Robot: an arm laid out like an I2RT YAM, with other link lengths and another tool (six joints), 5 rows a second.
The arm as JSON. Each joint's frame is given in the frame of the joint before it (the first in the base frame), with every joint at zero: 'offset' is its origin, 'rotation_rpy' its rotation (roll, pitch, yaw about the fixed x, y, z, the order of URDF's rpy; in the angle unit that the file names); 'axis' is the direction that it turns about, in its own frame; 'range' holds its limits. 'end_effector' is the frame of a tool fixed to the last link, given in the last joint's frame.
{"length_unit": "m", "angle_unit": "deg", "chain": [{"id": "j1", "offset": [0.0, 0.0, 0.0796], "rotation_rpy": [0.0, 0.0, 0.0], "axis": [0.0, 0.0, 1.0], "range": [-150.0, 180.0]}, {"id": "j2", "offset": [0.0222, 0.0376, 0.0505], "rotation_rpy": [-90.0, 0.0, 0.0], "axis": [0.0, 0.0, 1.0], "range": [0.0, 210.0]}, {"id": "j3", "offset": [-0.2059, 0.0, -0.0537], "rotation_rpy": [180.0, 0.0, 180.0], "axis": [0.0, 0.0, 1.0], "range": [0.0, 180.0]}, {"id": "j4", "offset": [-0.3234, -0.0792, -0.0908], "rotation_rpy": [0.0, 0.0, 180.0], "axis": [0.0, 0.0, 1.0], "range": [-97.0, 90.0]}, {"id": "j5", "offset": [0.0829, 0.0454, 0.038], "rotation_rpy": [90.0, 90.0, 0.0], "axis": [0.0, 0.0, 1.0], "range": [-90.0, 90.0]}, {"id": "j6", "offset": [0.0, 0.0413, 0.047], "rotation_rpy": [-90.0, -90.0, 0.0], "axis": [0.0, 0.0, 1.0], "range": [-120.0, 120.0]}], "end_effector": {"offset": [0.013, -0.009, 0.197], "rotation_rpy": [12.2, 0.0, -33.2]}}
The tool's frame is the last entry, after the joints.
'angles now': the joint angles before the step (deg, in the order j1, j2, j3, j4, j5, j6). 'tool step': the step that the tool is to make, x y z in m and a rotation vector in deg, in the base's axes. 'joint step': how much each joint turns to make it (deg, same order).
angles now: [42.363, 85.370, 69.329, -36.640, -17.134, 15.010]
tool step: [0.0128, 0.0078, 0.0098, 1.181, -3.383, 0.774]
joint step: [-0.003, 0.399, 0.595, 2.651, 0.611, -1.553]
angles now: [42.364, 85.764, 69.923, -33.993, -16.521, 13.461]
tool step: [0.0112, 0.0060, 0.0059, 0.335, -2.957, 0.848]
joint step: [0.056, 0.957, 0.928, 1.935, 0.795, -1.816]
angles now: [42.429, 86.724, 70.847, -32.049, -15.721, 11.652]
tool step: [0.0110, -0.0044, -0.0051, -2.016, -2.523, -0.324]
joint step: [0.042, 0.950, 0.330, 0.641, 2.613, -1.927]
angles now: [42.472, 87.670, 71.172, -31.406, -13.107, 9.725]
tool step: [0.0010, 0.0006, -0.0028, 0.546, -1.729, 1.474]
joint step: [-0.233, -1.073, -2.346, 2.497, -0.599, -1.821]
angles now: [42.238, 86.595, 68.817, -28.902, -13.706, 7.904]
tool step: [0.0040, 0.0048, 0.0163, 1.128, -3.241, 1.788]
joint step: [0.027, -1.416, -0.252, 1.453, -0.281, -2.263]
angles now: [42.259, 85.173, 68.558, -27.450, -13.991, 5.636]
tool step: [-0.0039, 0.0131, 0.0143, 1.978, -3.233, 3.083]
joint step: [0.825, -1.325, -1.056, 2.911, -1.168, -2.137]
